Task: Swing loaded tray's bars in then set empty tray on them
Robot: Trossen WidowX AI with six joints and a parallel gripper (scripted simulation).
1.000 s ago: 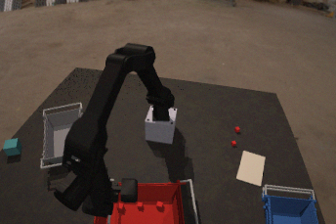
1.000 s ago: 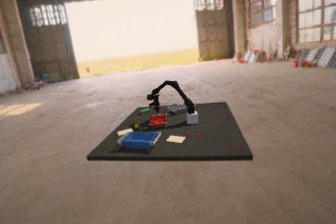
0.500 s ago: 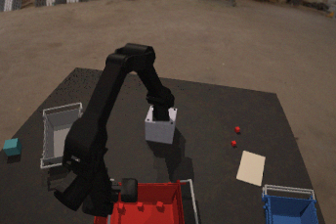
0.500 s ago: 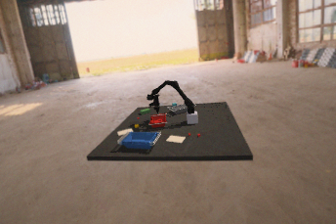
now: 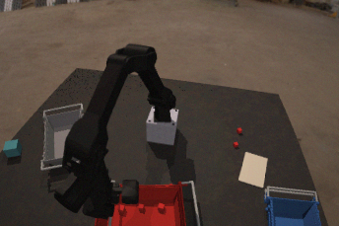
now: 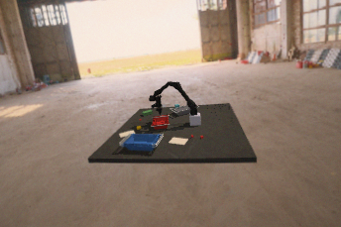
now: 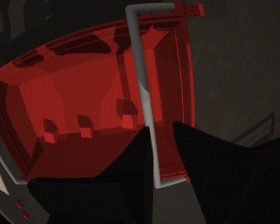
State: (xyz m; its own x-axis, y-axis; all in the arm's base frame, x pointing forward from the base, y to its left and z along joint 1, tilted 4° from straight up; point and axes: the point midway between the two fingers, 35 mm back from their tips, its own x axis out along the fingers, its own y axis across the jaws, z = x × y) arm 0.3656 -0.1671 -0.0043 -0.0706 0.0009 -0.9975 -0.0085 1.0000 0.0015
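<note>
The grey tray lies 300 mm behind my gripper tip, 230 mm to the right of it and 50 mm below it. Round my gripper tip: yellow object: 240 mm ahead, 120 mm to the left, 80 mm below; green block: 340 mm to the right, 190 mm ahead, 70 mm below; teal cube: 460 mm to the right, 220 mm behind, 70 mm below.
</note>
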